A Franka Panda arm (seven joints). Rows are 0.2 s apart.
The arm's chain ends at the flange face. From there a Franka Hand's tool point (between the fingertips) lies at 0.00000 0.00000 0.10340 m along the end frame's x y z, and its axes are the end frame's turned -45 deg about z.
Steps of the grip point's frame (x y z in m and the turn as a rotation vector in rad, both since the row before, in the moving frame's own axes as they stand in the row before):
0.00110, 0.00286, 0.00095, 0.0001, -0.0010, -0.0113
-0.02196, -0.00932, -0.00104, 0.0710, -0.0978, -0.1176
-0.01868, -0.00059, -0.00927, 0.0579, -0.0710, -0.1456
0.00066, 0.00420, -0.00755, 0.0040, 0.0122, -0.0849
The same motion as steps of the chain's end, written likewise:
0.00288, 0.00118, 0.00095, -0.0006, -0.0008, -0.0113
-0.00995, 0.00626, -0.00029, -0.0190, -0.1194, -0.1176
-0.00432, 0.01115, -0.00884, -0.0093, -0.0911, -0.1456
0.00289, 0.00371, -0.00754, 0.0115, 0.0058, -0.0849

